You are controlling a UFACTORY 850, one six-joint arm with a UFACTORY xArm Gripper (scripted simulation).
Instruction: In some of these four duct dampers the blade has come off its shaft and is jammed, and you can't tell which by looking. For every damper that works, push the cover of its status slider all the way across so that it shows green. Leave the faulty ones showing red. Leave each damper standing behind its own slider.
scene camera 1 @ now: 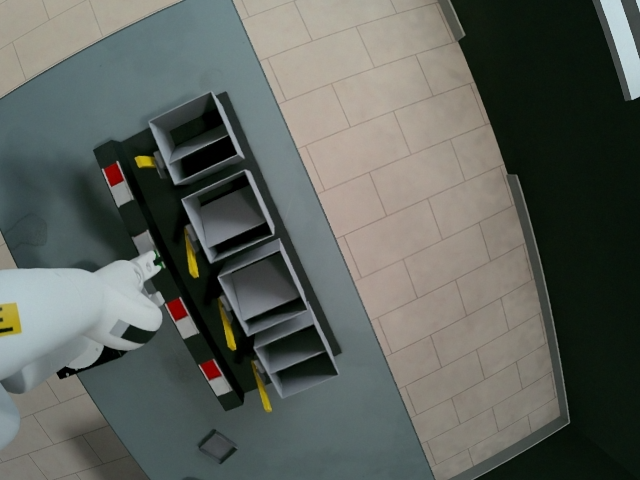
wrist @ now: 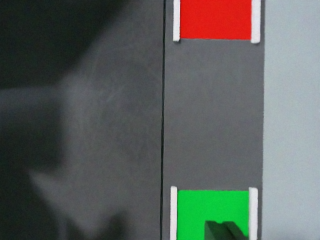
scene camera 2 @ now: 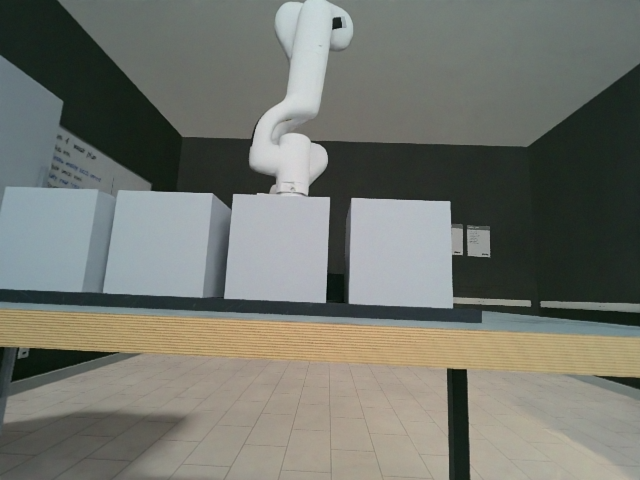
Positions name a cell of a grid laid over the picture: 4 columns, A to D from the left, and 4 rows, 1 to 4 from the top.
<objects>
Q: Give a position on a damper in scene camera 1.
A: At B2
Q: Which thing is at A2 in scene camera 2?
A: A damper.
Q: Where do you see a damper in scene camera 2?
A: At B3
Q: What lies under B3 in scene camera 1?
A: A damper.
</objects>
